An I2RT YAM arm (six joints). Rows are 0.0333 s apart.
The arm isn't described. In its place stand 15 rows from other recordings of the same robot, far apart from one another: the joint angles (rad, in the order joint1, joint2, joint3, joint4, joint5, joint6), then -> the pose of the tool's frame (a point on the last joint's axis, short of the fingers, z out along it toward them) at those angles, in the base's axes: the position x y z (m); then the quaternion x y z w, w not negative.
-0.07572 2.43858 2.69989 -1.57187 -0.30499 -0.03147 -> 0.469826, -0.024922, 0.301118, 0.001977, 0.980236, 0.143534, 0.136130
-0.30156 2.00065 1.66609 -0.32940 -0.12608 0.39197 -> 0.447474, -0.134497, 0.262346, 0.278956, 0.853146, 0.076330, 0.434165
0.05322 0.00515 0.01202 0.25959 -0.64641 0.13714 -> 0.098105, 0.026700, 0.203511, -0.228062, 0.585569, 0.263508, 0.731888
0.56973 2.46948 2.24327 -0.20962 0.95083 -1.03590 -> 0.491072, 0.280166, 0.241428, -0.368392, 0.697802, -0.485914, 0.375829
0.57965 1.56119 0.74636 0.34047 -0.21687 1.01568 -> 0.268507, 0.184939, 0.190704, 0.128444, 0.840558, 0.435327, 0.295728
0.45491 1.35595 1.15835 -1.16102 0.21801 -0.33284 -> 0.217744, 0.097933, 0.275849, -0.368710, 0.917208, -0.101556, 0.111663
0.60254 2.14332 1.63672 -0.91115 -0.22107 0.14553 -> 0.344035, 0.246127, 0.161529, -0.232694, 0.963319, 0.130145, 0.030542
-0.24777 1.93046 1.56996 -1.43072 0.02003 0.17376 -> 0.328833, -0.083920, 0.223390, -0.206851, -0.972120, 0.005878, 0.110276
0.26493 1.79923 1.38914 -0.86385 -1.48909 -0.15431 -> 0.329354, 0.126121, 0.254447, -0.249363, 0.690537, 0.675174, 0.071538
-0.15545 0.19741 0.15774 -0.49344 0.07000 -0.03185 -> 0.101005, -0.018349, 0.159861, 0.070919, 0.865133, -0.076597, 0.490559
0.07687 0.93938 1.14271 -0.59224 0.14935 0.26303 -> 0.192884, 0.009544, 0.393430, 0.118355, 0.820653, 0.032908, 0.558066
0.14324 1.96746 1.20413 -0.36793 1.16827 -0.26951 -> 0.378724, 0.021529, 0.151393, -0.049152, 0.821485, -0.548615, 0.147536
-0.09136 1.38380 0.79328 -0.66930 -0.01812 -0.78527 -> 0.240424, -0.021378, 0.181987, -0.337239, 0.928552, -0.057619, 0.144016
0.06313 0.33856 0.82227 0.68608 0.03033 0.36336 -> 0.002811, -0.000904, 0.469130, 0.044475, 0.194678, 0.204417, 0.958299
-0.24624 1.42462 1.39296 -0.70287 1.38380 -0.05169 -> 0.270934, -0.104164, 0.372867, 0.326183, 0.675208, -0.622985, 0.222683
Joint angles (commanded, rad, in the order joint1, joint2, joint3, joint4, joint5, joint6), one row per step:
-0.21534, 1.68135, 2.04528, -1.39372, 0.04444, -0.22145
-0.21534, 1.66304, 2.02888, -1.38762, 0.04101, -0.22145
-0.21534, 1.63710, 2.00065, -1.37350, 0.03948, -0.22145
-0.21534, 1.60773, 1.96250, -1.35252, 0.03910, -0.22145
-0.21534, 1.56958, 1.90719, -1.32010, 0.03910, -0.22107
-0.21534, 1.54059, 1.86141, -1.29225, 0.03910, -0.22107
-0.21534, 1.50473, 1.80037, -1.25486, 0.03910, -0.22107
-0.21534, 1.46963, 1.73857, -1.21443, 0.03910, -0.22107
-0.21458, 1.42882, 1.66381, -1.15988, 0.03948, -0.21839
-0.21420, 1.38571, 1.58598, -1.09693, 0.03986, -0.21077
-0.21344, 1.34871, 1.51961, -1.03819, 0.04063, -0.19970
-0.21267, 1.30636, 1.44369, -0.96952, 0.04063, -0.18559
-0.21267, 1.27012, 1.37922, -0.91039, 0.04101, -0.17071
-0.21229, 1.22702, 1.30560, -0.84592, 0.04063, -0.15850
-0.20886, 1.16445, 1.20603, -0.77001, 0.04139, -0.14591
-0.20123, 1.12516, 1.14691, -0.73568, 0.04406, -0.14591
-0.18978, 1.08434, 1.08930, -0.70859, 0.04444, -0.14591
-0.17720, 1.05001, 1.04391, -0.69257, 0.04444, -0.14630
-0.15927, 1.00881, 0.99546, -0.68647, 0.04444, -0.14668
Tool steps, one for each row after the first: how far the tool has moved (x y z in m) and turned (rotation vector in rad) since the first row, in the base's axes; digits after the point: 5 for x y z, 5 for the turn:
-0.00420, 0.00104, 0.00134, 0.00115, -0.00845, 0.00178
-0.00946, 0.00225, 0.00208, -0.00011, -0.02028, 0.00260
-0.01470, 0.00341, 0.00137, -0.00242, -0.03227, 0.00282
-0.02083, 0.00475, -0.00114, -0.00550, -0.04723, 0.00254
-0.02510, 0.00568, -0.00414, -0.00788, -0.05803, 0.00256
-0.03002, 0.00676, -0.00926, -0.01051, -0.06996, 0.00259
-0.03456, 0.00775, -0.01500, -0.01346, -0.08337, 0.00262
-0.03924, 0.00898, -0.02251, -0.01671, -0.10385, 0.00100
-0.04402, 0.01011, -0.03032, -0.01884, -0.13261, -0.00501
-0.04792, 0.01113, -0.03700, -0.01935, -0.16303, -0.01356
-0.05248, 0.01233, -0.04497, -0.01836, -0.19976, -0.02385
-0.05657, 0.01320, -0.05197, -0.01606, -0.23251, -0.03553
-0.06206, 0.01449, -0.06021, -0.01493, -0.26797, -0.04394
-0.07138, 0.01732, -0.07205, -0.01455, -0.30829, -0.04997
-0.07793, 0.02042, -0.07996, -0.01798, -0.32228, -0.04378
-0.08509, 0.02449, -0.08805, -0.01819, -0.33247, -0.03246
-0.09137, 0.02849, -0.09471, -0.01716, -0.33739, -0.01959
-0.09956, 0.03376, -0.10220, -0.01420, -0.33633, -0.00157

